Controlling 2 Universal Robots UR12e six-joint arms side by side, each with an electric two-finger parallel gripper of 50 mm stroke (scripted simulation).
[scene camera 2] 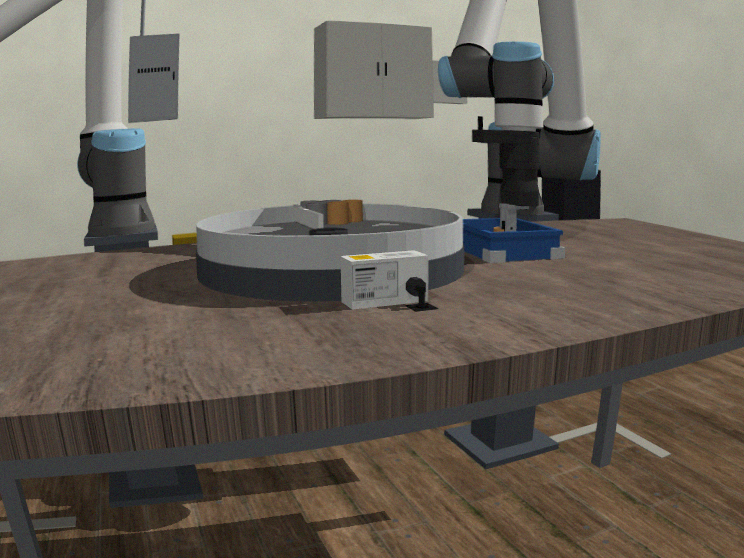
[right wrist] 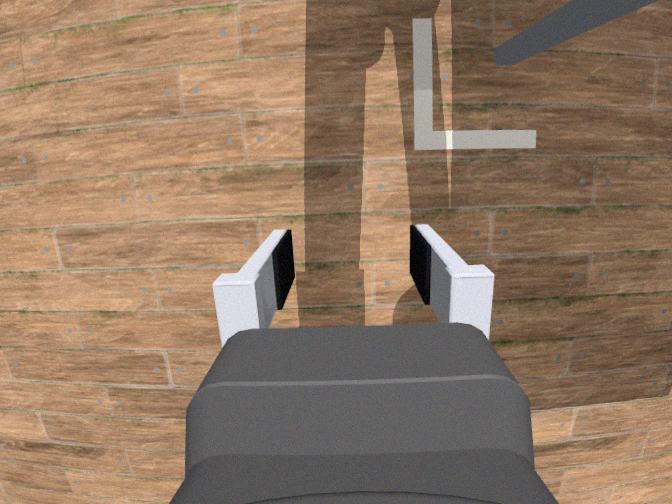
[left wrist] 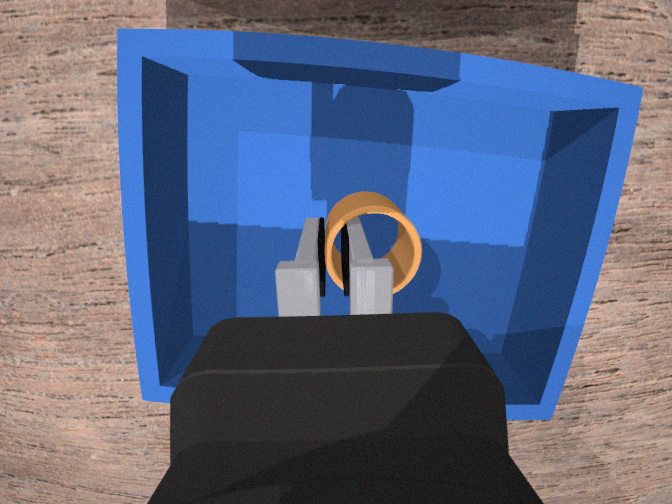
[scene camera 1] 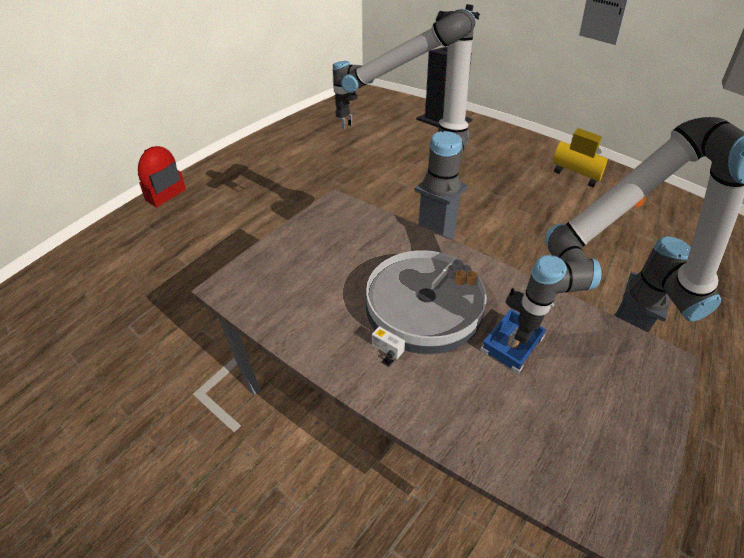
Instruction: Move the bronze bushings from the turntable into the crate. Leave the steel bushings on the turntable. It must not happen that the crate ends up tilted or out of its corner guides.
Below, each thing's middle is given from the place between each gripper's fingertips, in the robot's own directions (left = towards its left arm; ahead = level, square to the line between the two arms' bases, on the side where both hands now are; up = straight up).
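I see the blue crate (scene camera 2: 525,243) 2 cm below my left hand and 1 cm behind it. The turntable (scene camera 1: 401,294) is 1 cm above my left hand, 5 cm ahead of it and 34 cm to the right of it.
From my right hand, the blue crate is 15 cm below, 57 cm ahead and 137 cm to the left. The turntable is 13 cm below my right hand, 63 cm ahead of it and 103 cm to the left of it.
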